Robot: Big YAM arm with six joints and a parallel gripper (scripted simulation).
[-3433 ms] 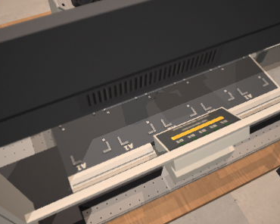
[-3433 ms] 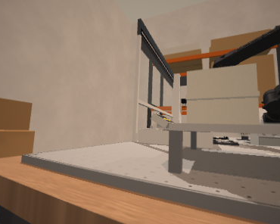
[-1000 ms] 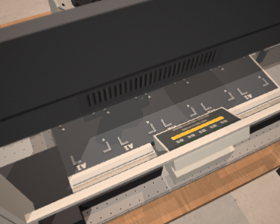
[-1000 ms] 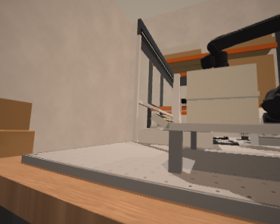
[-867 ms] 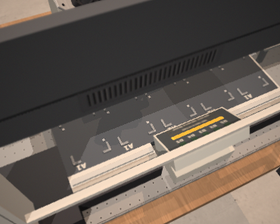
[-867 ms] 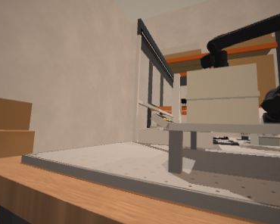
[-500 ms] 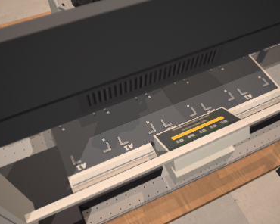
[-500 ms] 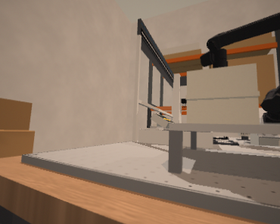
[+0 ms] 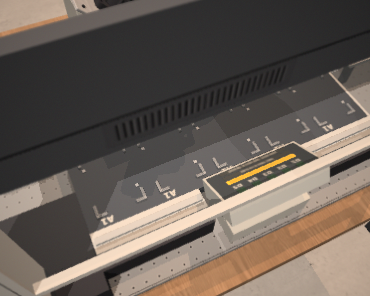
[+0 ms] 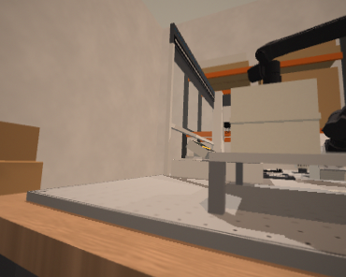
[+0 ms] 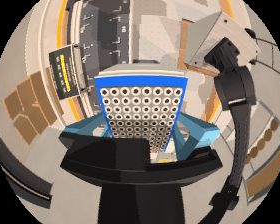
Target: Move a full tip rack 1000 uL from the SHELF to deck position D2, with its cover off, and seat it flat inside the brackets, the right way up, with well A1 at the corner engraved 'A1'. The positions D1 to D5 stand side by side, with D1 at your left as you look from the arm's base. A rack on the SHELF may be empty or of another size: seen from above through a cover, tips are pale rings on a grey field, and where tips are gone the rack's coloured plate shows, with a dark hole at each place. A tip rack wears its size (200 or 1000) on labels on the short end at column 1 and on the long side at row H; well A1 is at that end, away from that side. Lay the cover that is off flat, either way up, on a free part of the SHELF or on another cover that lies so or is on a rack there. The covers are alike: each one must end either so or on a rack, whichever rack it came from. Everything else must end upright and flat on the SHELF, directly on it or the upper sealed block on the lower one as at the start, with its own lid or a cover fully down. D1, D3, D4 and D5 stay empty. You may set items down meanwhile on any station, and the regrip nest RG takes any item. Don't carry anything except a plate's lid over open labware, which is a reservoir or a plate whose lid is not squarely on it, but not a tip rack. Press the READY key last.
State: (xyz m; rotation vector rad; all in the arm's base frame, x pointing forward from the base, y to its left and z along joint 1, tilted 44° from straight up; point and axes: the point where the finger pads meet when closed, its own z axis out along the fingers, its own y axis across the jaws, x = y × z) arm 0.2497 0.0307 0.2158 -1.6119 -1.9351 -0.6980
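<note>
Right now the blue tip rack is 10 mm ahead of my hand and 10 mm to the right of it. The rest, counted from my hand: green key: 140 mm behind, 460 mm to the right, 190 mm below; clear rack cover: 400 mm to the left, 190 mm below; frame post: 300 mm ahead, 300 mm to the left, 30 mm below.
</note>
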